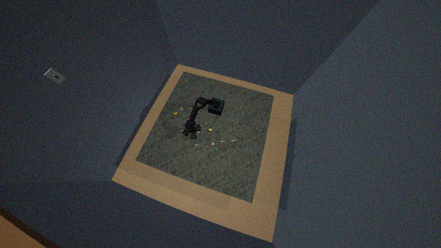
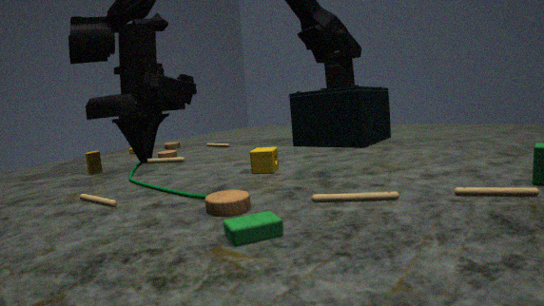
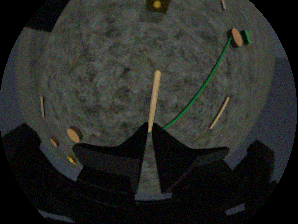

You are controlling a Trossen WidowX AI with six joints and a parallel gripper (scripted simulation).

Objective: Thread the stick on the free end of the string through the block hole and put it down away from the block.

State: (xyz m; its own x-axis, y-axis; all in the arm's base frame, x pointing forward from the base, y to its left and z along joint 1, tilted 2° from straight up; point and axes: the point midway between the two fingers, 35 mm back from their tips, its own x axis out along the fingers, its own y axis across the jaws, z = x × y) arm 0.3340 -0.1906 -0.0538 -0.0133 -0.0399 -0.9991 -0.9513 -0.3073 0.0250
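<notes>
The yellow block is 170 mm to the left of my gripper tip, 70 mm behind it and 10 mm below it. From my gripper tip the other things lie so: green block (280 mm to the left, 130 mm ahead, 10 mm below); thin wooden stick (10 mm to the left); round wooden button (230 mm to the left, 90 mm ahead, 10 mm below).
</notes>
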